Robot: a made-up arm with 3 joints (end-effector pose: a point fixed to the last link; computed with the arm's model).
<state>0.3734 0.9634 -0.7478</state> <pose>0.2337 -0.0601 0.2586 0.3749 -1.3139 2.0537</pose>
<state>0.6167 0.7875 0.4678</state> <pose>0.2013 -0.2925 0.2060 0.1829 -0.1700 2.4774</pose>
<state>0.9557 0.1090 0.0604</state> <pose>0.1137 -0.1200 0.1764 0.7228 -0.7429 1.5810</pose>
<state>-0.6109 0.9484 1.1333</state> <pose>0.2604 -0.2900 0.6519 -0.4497 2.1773 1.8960</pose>
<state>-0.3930 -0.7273 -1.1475</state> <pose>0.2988 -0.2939 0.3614 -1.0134 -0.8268 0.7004</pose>
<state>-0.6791 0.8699 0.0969</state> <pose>0.2147 -0.3279 0.4453 -0.3138 0.9437 2.3024</pose>
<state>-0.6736 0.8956 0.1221</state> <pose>0.2182 -0.3288 0.4489 -0.3081 0.9782 2.3225</pose>
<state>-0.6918 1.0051 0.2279</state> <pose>0.2358 -0.3277 0.4732 -0.3070 1.1752 2.3860</pose>
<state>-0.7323 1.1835 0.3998</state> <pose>0.2717 -0.3133 0.5116 -0.3291 1.5193 2.4615</pose>
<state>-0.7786 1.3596 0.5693</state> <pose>0.3119 -0.2829 0.5426 0.3767 -1.8688 -2.4879</pose>
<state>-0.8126 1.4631 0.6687</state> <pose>0.3356 -0.2569 0.5566 0.3821 -1.9094 -2.2716</pose>
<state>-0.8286 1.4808 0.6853</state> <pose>0.3395 -0.2504 0.5599 0.3818 -1.9245 -2.2249</pose>
